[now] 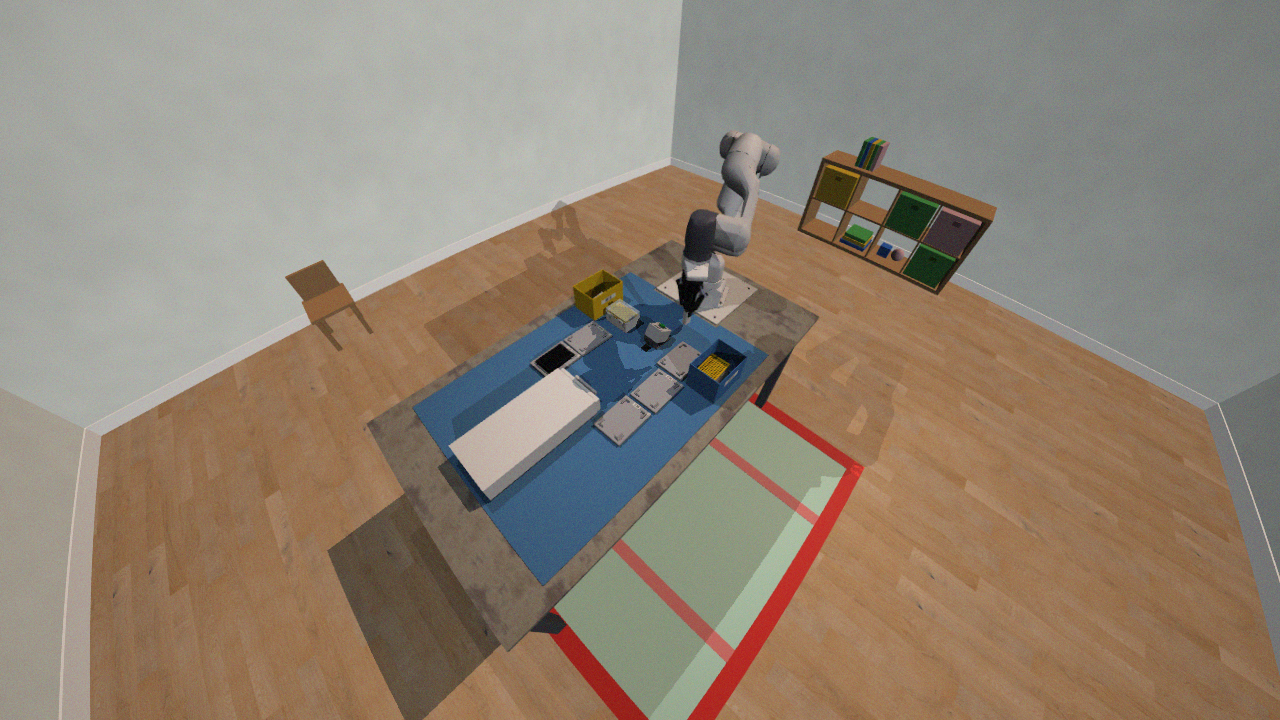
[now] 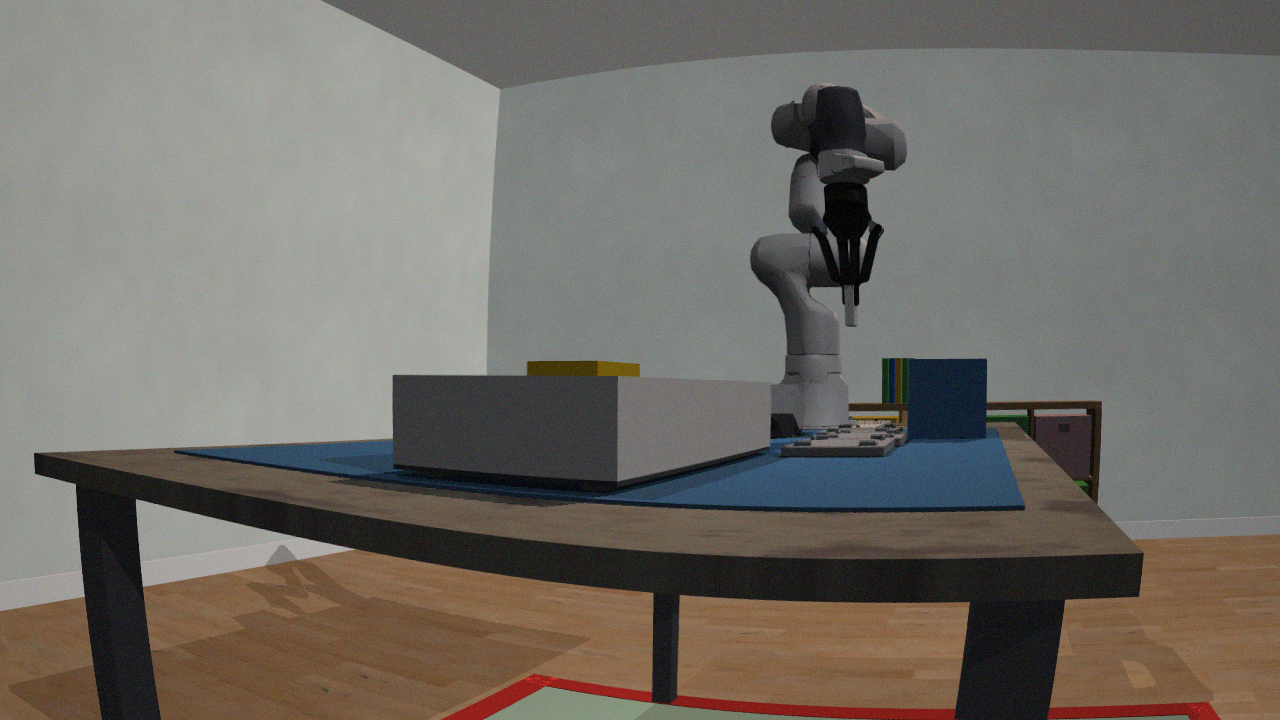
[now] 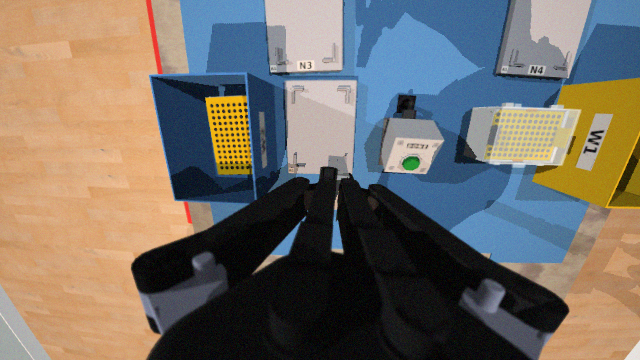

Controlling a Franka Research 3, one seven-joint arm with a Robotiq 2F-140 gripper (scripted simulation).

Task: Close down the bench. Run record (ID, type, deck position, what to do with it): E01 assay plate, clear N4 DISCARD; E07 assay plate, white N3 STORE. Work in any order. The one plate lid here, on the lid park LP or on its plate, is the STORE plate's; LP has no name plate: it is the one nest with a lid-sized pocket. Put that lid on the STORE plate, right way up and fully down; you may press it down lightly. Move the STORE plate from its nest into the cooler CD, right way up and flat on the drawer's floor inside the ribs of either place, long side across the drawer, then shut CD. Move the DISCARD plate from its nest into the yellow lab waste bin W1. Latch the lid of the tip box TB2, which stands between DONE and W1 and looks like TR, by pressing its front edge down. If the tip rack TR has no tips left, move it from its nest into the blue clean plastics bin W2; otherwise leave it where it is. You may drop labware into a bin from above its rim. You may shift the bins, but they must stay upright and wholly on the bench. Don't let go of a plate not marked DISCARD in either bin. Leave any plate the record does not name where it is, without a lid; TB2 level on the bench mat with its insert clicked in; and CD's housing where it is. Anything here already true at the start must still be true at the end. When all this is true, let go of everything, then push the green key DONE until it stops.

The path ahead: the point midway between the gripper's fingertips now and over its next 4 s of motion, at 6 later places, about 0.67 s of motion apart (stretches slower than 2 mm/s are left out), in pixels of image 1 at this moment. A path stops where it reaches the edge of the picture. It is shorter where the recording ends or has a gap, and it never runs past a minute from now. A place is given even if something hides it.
My gripper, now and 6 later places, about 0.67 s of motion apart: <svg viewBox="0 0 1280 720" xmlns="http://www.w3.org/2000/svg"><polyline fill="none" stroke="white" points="686,322 674,311 664,302 664,305 664,314 662,319 662,320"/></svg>
